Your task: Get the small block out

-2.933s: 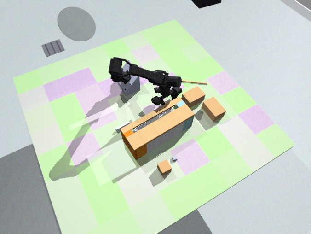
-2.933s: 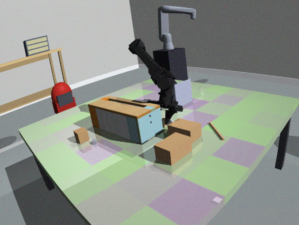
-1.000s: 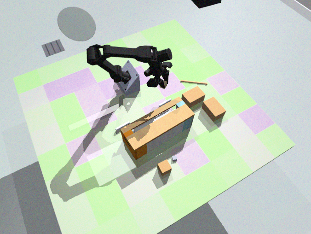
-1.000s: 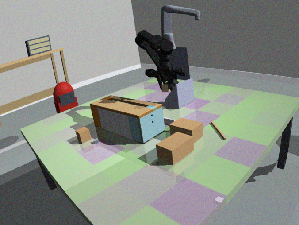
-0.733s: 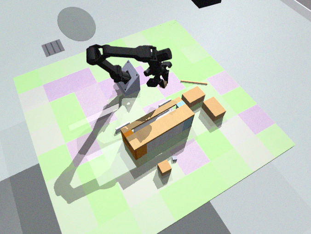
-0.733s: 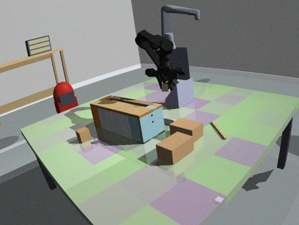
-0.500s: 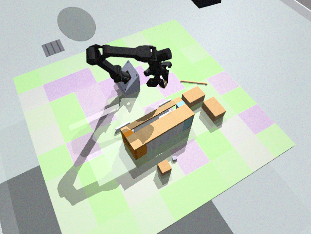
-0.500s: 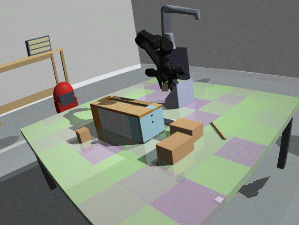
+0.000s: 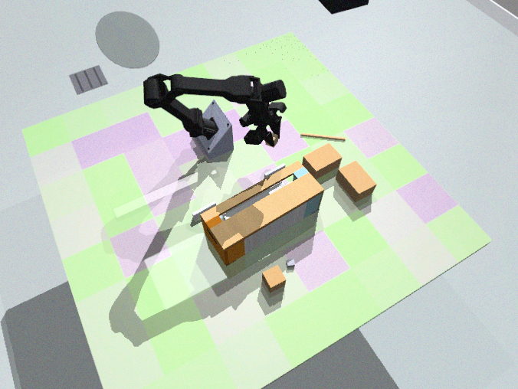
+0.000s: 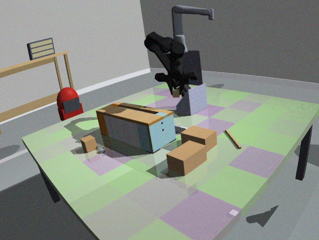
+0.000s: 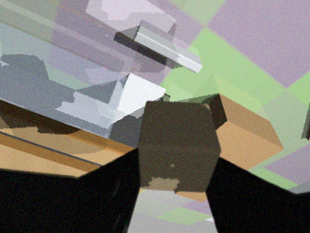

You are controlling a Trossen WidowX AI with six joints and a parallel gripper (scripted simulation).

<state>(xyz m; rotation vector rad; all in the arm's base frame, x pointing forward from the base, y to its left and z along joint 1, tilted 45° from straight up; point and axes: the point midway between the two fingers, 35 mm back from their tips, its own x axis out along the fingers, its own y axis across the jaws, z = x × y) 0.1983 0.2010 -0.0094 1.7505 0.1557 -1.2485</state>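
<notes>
My gripper tip is now 10 mm past the brown block and 10 mm to the left of it. Round my gripper tip: small grey block 350 mm ahead, 110 mm to the right, 160 mm below; thin wooden stick 70 mm behind, 250 mm to the left, 170 mm below; box 130 mm ahead, 130 mm to the right, 110 mm below.
</notes>
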